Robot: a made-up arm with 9 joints. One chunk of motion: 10 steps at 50 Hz.
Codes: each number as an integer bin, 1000 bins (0 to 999) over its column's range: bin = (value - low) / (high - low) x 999, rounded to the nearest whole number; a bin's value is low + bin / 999 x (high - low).
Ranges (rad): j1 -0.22..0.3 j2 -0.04..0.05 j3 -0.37..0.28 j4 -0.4..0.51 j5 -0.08..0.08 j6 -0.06..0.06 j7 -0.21..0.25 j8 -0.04..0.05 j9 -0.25..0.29
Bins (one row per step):
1: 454 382 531 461 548 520 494 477 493
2: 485 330 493 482 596 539 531 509 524
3: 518 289 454 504 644 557 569 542 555
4: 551 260 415 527 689 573 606 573 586
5: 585 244 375 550 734 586 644 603 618
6: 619 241 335 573 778 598 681 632 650
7: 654 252 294 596 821 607 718 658 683
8: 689 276 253 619 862 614 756 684 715
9: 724 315 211 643 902 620 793 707 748
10: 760 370 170 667 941 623 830 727 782
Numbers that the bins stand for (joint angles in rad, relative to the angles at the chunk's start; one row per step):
1: 0.0163 -0.0056 -0.0245 0.0199 0.0078 0.0025 0.0175 0.0030 0.0165
2: 0.0325 -0.0103 -0.0492 0.0391 0.0155 0.0047 0.0345 0.0059 0.0332
3: 0.0496 -0.0140 -0.0746 0.0591 0.0231 0.0069 0.0520 0.0088 0.0500
4: 0.0668 -0.0166 -0.1000 0.0801 0.0304 0.0088 0.0690 0.0116 0.0668
5: 0.0845 -0.0180 -0.1260 0.1010 0.0376 0.0104 0.0865 0.0143 0.0841
6: 0.1022 -0.0183 -0.1520 0.1220 0.0446 0.0118 0.1036 0.0169 0.1014
7: 0.1204 -0.0173 -0.1787 0.1429 0.0515 0.0129 0.1206 0.0193 0.1192
8: 0.1386 -0.0151 -0.2054 0.1639 0.0581 0.0138 0.1381 0.0216 0.1365
9: 0.1569 -0.0116 -0.2327 0.1857 0.0645 0.0145 0.1551 0.0237 0.1543
10: 0.1756 -0.0067 -0.2594 0.2076 0.0707 0.0148 0.1722 0.0255 0.1727

